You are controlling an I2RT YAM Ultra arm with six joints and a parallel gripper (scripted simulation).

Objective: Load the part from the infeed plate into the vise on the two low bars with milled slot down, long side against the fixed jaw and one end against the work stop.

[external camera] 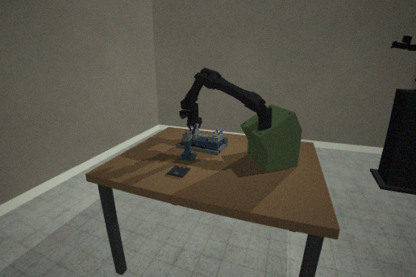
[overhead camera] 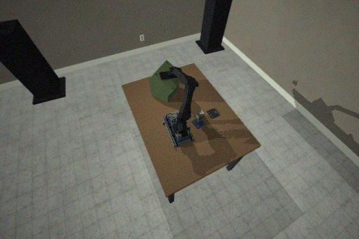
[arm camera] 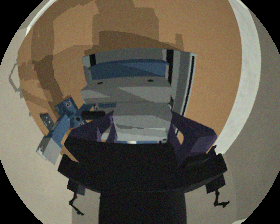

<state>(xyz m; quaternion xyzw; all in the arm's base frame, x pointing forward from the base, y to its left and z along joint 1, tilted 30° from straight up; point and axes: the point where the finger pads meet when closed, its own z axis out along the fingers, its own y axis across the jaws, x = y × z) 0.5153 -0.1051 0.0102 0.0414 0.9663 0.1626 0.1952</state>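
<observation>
The part is right at my hand. The rest, counted from my hand: vise (70 mm behind, 50 mm below, 20 mm to the left); infeed plate (390 mm to the left, 110 mm behind, 90 mm below).
</observation>
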